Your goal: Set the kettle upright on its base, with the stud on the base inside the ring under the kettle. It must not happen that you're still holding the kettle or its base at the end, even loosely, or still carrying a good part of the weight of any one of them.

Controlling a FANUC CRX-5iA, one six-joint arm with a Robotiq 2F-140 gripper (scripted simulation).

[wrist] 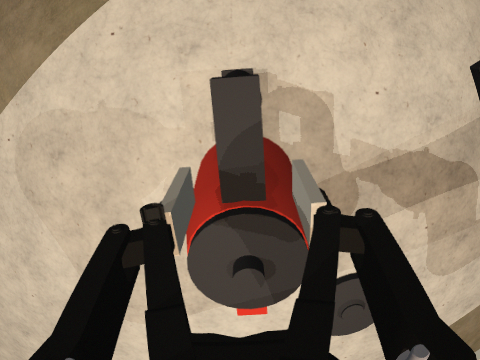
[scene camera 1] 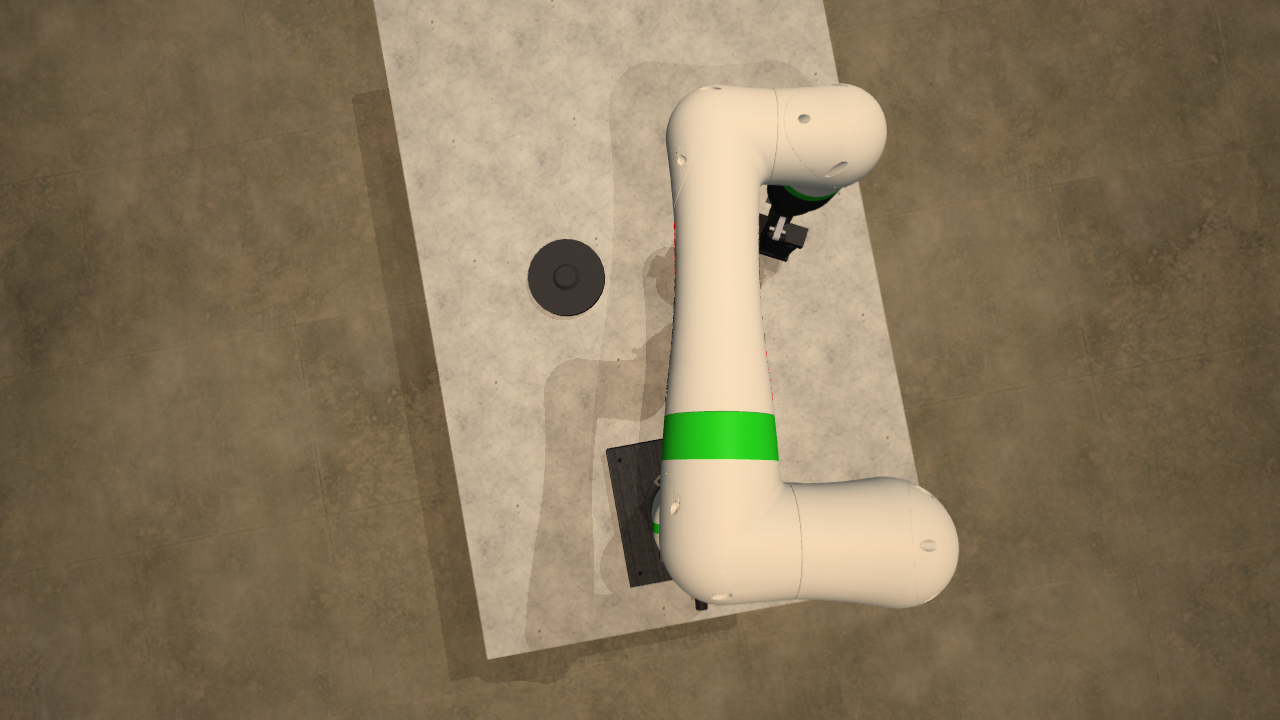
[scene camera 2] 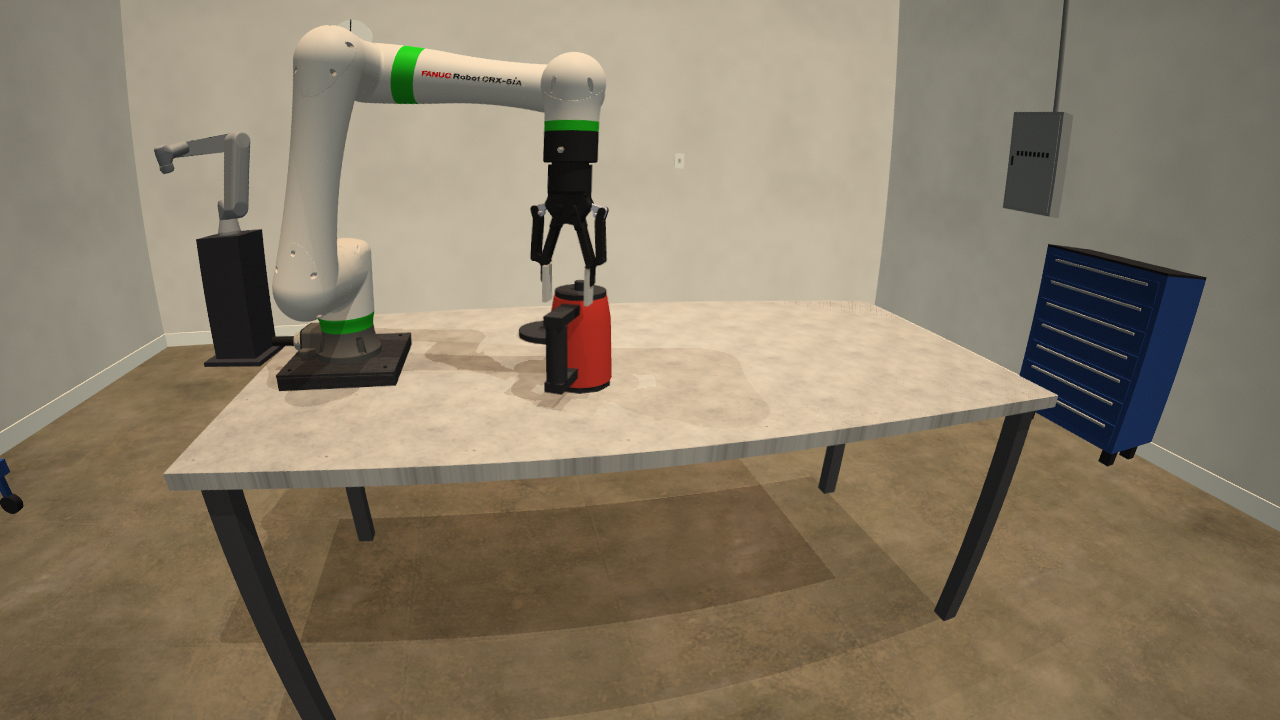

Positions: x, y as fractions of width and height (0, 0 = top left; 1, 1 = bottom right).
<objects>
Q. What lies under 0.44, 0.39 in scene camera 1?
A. A round black base.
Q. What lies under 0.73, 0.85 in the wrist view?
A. A round black base.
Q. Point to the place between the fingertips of my gripper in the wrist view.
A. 0.51, 0.50
</objects>
